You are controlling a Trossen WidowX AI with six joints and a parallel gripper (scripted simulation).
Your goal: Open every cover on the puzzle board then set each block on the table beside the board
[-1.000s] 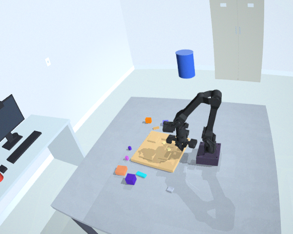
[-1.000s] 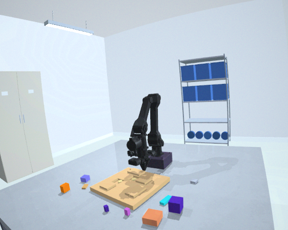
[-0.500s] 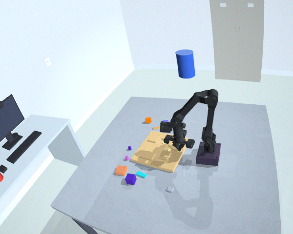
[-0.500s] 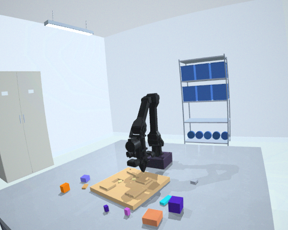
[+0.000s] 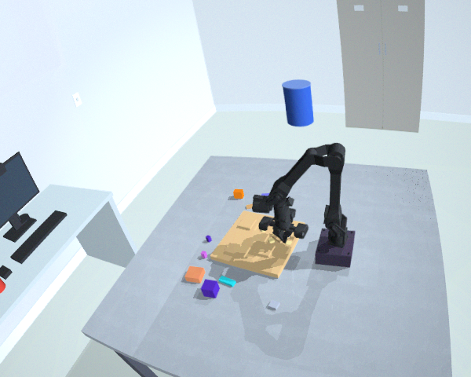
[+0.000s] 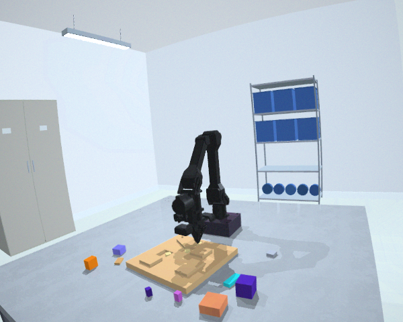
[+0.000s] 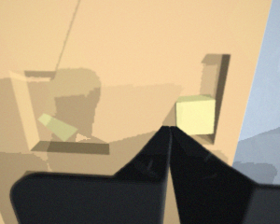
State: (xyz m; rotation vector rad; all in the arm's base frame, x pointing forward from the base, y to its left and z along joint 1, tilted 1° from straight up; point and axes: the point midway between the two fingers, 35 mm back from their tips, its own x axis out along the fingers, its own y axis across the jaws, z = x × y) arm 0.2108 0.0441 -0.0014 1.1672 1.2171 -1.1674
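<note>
My gripper tip is now 10 cm short of the puzzle board and 1 cm to the right of it. Also, from my gripper tip: lilac block 21 cm ahead, 25 cm to the right, 1 cm below; pale grey tile 9 cm behind, 28 cm to the left, 2 cm below; cyan bar 12 cm ahead, 25 cm to the left, 2 cm below.
</note>
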